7 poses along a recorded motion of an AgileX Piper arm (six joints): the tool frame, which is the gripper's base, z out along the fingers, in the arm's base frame.
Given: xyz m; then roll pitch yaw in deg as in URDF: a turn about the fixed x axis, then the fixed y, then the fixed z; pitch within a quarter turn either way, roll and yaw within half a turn.
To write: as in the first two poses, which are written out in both.
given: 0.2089, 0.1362, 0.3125, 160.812, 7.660, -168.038
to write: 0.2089, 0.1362, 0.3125, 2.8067, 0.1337, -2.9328
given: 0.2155, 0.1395, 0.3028, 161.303, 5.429, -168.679
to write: 0.2155, 0.1395, 0.3028, 2.8153, 0.0948, -2.9440
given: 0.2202, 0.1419, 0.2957, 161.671, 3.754, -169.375
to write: 0.2202, 0.1419, 0.2957, 2.8217, 0.0655, -2.9562
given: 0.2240, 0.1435, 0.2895, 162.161, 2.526, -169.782
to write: 0.2240, 0.1435, 0.2895, 2.8302, 0.0441, -2.9633
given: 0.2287, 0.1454, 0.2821, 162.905, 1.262, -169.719
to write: 0.2287, 0.1454, 0.2821, 2.8432, 0.0220, -2.9622
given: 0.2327, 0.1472, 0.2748, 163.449, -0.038, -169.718
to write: 0.2327, 0.1472, 0.2748, 2.8527, -0.0007, -2.9621
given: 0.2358, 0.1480, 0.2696, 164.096, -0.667, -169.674
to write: 0.2358, 0.1480, 0.2696, 2.8640, -0.0116, -2.9614
